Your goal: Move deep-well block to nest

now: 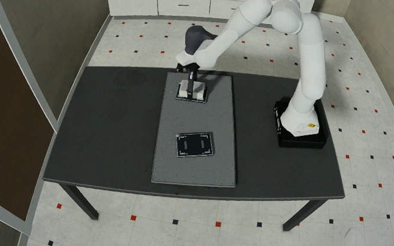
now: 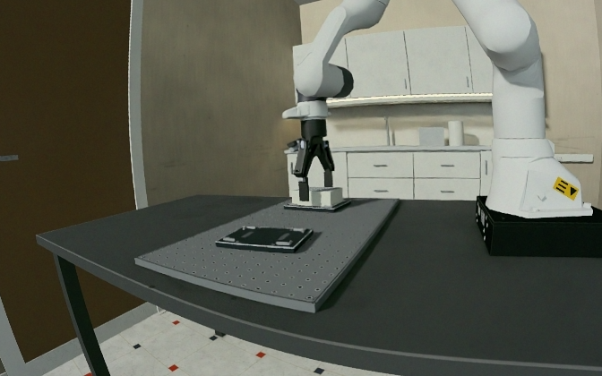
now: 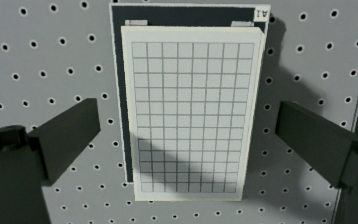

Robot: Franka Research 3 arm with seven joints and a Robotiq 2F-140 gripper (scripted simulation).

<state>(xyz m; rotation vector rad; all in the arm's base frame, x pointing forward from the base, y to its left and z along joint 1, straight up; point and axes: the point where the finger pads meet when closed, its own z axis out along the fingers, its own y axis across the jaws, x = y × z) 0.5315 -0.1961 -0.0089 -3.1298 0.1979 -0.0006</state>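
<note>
Now: the 96-well deep-well block 1 cm below my hand. From my hand the other things lie so: nest N2: 3 cm below; then A1 label: 7 cm ahead, 6 cm to the right, 3 cm below; then nest N1: 34 cm to the left, 3 cm below, 2 cm behind.
</note>
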